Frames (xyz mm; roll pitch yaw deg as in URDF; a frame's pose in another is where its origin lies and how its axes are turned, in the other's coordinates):
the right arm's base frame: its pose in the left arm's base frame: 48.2 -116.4 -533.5 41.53 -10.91 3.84
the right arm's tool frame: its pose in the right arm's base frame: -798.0 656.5 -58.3 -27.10 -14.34 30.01
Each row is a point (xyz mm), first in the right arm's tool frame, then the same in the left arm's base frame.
Working: the right arm's tool frame: its pose in the left arm's base frame: -843.1 355.1 -300.0 11.34 -41.02 19.10

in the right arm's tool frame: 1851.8 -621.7 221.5
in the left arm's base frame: 632.0 174.6 987.0
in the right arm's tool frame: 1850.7 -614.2 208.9
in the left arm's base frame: 634.8 186.0 978.0
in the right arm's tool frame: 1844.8 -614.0 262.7
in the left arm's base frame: 601.2 163.4 1014.0
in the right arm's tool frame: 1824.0 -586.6 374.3
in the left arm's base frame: 513.6 138.2 1087.0
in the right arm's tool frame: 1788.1 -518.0 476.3
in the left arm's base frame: 402.1 149.6 1149.0
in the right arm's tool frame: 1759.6 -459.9 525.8
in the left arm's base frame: 329.2 174.3 1175.6
